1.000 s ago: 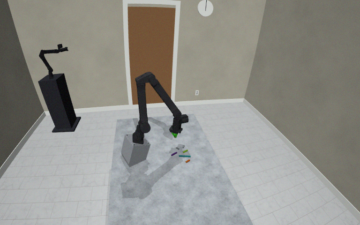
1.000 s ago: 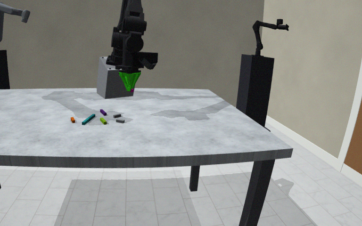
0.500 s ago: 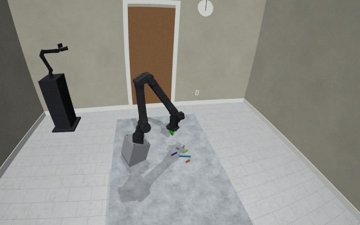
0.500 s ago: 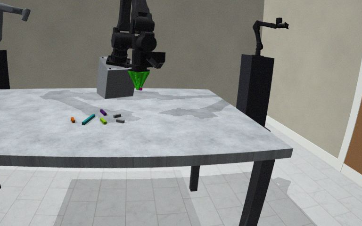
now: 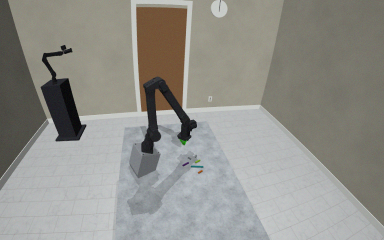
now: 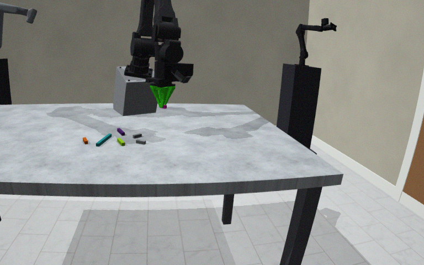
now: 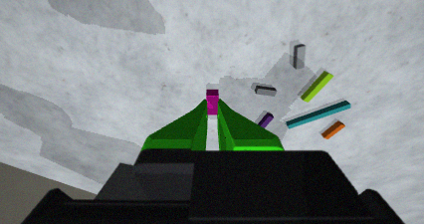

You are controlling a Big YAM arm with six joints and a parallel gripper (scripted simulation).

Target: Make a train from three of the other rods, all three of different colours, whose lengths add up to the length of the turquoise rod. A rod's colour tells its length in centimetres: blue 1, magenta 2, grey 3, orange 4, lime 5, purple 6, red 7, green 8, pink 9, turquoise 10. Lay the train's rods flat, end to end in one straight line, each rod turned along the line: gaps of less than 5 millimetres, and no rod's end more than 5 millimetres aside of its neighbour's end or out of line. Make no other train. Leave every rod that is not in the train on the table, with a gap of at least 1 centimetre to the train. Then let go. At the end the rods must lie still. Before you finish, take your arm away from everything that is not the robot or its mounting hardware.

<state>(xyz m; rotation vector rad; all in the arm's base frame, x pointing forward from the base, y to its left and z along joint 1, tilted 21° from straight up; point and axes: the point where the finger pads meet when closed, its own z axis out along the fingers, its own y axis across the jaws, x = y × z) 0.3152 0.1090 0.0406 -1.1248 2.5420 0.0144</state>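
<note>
Right now my hand is 130 mm to the left of the lime rod, 100 mm short of it and 100 mm above it. Also, from my hand: purple rod (140 mm to the right, 100 mm below, 10 mm behind); magenta rod (right at my hand); turquoise rod (180 mm to the right, 100 mm below, 80 mm ahead).
</note>
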